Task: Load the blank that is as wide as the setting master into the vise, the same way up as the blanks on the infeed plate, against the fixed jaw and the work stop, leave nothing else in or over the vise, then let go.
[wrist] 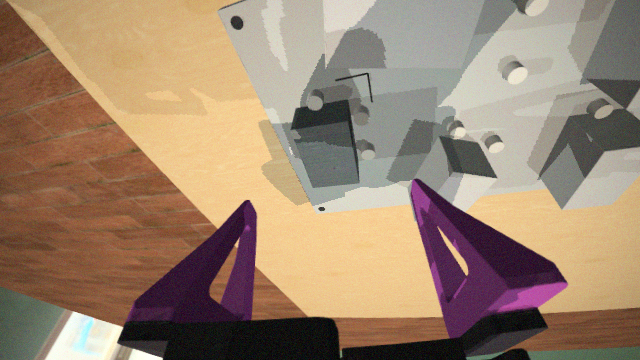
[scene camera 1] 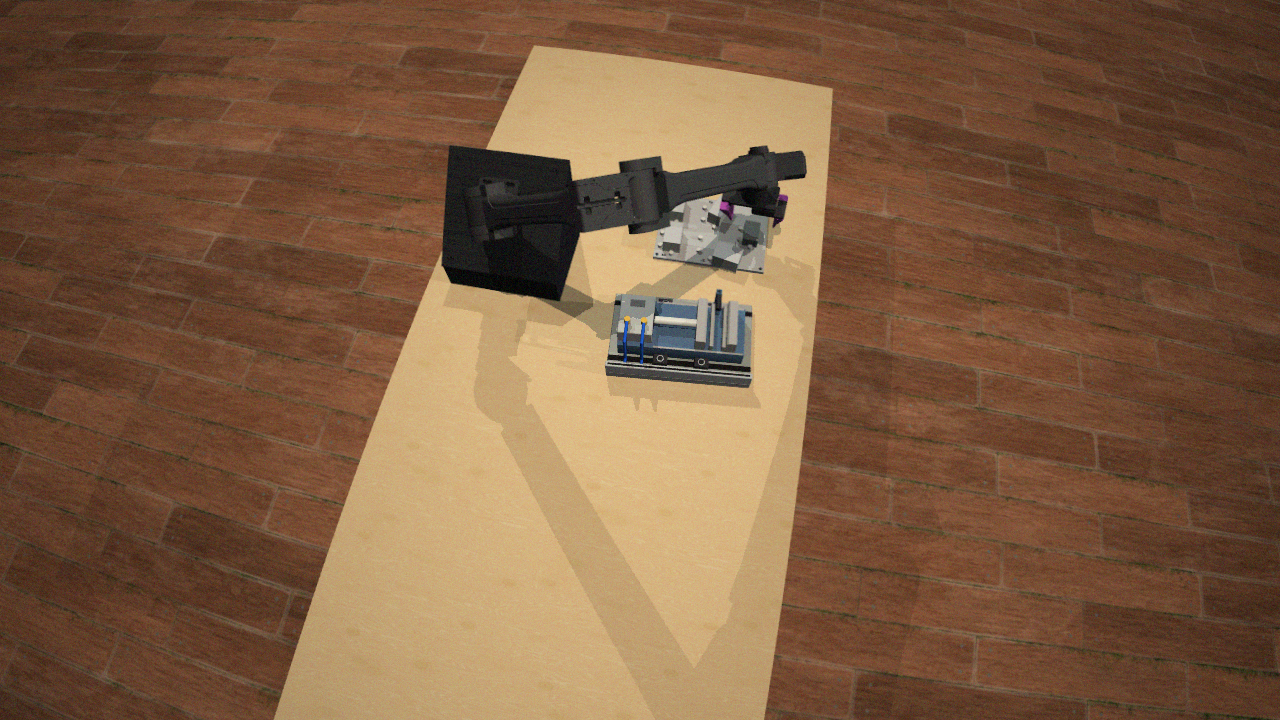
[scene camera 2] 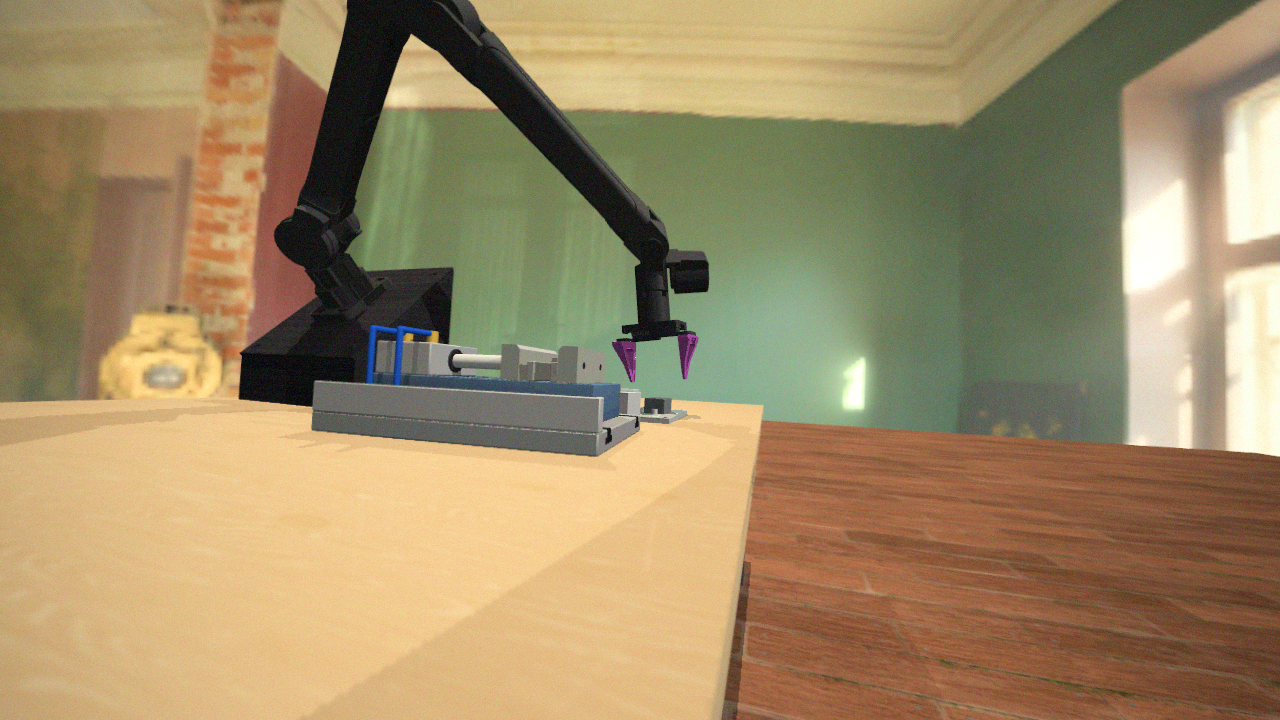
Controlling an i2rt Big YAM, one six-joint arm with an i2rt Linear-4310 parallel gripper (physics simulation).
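Places are measured from the arm's base along level axes (x ahead, y left, z up), in centimetres.
Pixels of known places: gripper, fingertip midpoint: (wrist: 330, 196) (scene camera 1: 752, 221) (scene camera 2: 658, 380); arm's base, origin of the base link: (scene camera 2: 355, 301).
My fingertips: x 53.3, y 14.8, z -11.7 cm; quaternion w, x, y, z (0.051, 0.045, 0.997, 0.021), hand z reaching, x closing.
For each thing: its top centre in the pictures, then the offset to it from my fingertips. "pt": a spot on its surface instead.
- grey infeed plate, surface spot: (wrist: 272, 82) pt dx +2.8, dy -5.0, dz -5.5 cm
- dark grey block, middle of its top: (wrist: 328, 159) (scene camera 2: 658, 398) (scene camera 1: 751, 230) dx +0.2, dy -0.1, dz -3.1 cm
- blue vise, middle of its top: (scene camera 2: 500, 344) (scene camera 1: 683, 319) dx -11.6, dy -30.1, dz +3.6 cm
- small grey piece, surface spot: (scene camera 2: 539, 368) pt dx -4.9, dy -32.7, dz +0.9 cm
- grey slotted base, surface spot: (scene camera 2: 456, 420) pt dx -9.3, dy -39.4, dz -4.2 cm
My gripper (scene camera 1: 754, 211) (scene camera 2: 658, 379) (wrist: 330, 196) is open, with nothing between its purple fingers. It hangs above the outer end of the grey infeed plate (scene camera 1: 759, 267) (wrist: 272, 82). A dark grey block (scene camera 1: 751, 232) (scene camera 2: 657, 405) (wrist: 327, 157) stands on the plate beside short pegs, ahead of the fingertips in the wrist view. A lighter block (scene camera 1: 726, 257) (wrist: 475, 185) stands beyond the right fingertip, and another block (wrist: 590, 165) stands farther right. The blue vise (scene camera 1: 680, 338) (scene camera 2: 611, 400) has two grey jaws; a small grey piece (scene camera 2: 539, 368) shows between them. Which blank matches the master's width is unclear.
The vise stands on a grey slotted base (scene camera 1: 677, 371) (scene camera 2: 456, 420), nearer scene camera 1 than the plate. Blue wire loops (scene camera 1: 625, 340) (scene camera 2: 384, 353) rise at its left end. The black arm pedestal (scene camera 1: 505, 223) (scene camera 2: 295, 376) stands left. The table edge lies close beyond the plate.
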